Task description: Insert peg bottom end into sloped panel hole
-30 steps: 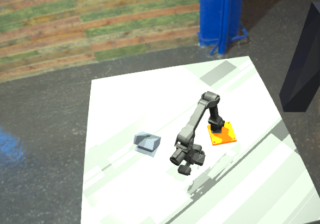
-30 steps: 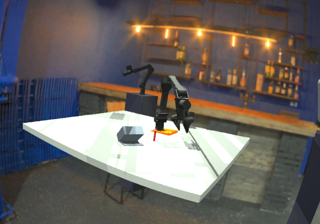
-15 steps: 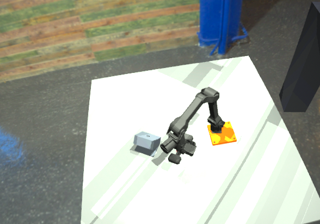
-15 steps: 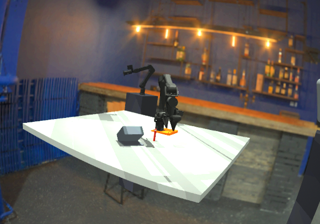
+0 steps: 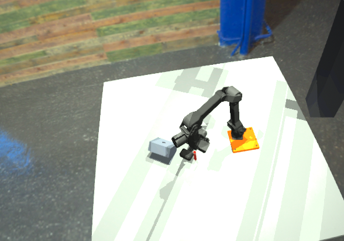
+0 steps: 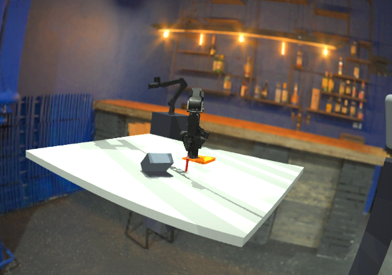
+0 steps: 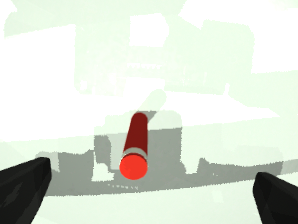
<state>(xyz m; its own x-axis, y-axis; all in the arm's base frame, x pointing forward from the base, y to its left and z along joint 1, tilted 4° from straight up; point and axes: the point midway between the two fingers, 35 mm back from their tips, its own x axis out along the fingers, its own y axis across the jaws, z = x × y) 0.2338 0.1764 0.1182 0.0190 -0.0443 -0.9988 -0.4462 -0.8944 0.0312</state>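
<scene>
My gripper tip is now 1 cm to the left of the red peg and 4 cm above it. From my gripper tip the other things lie so: sloped panel: 19 cm ahead, 5 cm to the right, 5 cm below.
</scene>
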